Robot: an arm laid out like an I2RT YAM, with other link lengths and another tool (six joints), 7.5 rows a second.
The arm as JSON. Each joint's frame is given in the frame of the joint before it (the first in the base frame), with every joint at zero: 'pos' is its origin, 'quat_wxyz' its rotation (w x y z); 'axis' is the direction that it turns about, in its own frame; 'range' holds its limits. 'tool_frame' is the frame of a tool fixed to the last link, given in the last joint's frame.
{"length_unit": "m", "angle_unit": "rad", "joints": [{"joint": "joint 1", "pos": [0.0, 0.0, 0.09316], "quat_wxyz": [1.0, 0.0, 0.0, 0.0], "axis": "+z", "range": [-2.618, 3.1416]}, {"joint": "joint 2", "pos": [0.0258, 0.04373, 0.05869], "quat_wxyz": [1.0, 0.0, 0.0, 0.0], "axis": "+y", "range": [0.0, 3.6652]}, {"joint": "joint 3", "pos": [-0.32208, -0.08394, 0.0], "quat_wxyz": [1.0, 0.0, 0.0, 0.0], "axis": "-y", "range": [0.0, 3.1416]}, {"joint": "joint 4", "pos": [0.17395, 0.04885, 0.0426], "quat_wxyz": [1.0, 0.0, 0.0, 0.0], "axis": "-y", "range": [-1.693, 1.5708]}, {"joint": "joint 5", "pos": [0.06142, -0.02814, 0.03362], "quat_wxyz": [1.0, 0.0, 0.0, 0.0], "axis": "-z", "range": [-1.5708, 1.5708]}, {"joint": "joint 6", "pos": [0.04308, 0.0, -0.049], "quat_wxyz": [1.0, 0.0, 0.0, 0.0], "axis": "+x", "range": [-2.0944, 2.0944]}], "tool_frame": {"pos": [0.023, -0.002, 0.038], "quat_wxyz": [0.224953, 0.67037, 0.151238, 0.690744]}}
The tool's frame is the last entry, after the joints.
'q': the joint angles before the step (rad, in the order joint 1, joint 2, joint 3, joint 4, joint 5, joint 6). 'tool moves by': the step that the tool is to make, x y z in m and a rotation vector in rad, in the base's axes. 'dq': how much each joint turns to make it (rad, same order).
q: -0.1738, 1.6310, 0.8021, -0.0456, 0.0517, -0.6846
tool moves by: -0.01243, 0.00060, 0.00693, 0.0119, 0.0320, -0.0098
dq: -0.0053, -0.0473, 0.0145, -0.0957, -0.0019, 0.0073
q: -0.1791, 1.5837, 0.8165, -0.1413, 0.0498, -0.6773
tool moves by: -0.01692, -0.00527, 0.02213, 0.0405, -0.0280, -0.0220
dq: -0.0423, -0.0839, 0.0424, -0.1073, -0.0481, 0.0123
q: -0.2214, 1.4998, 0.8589, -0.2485, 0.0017, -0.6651
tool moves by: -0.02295, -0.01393, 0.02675, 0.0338, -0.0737, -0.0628
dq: -0.0912, -0.0988, 0.0397, -0.0760, -0.0579, 0.0126
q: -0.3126, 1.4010, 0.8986, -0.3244, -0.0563, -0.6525
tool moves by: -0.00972, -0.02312, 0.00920, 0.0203, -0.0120, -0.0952
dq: -0.1110, -0.0111, 0.0396, -0.0466, -0.0278, 0.0042
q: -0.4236, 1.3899, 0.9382, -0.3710, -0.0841, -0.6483
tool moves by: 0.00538, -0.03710, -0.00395, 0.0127, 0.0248, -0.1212
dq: -0.1210, 0.0771, 0.0496, -0.0004, 0.0004, 0.0000
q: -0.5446, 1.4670, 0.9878, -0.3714, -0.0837, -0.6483
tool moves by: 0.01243, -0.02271, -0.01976, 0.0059, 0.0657, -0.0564
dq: -0.0385, 0.0980, 0.0092, 0.0298, 0.0346, -0.0054
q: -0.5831, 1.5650, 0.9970, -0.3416, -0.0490, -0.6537
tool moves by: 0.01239, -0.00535, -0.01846, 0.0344, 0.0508, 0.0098
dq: 0.0073, 0.0740, 0.0000, 0.0126, -0.0023, -0.0015
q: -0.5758, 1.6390, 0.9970, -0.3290, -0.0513, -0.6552
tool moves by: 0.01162, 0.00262, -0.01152, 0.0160, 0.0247, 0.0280
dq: 0.0278, 0.0466, -0.0008, 0.0179, -0.0004, 0.0001
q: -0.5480, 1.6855, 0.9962, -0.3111, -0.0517, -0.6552
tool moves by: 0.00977, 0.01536, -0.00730, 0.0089, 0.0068, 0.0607
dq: 0.0584, 0.0164, -0.0206, 0.0268, -0.0049, 0.0004
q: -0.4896, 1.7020, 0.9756, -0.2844, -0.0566, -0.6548
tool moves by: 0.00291, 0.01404, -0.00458, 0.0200, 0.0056, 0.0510
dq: 0.0416, 0.0007, -0.0236, 0.0103, -0.0180, 0.0000
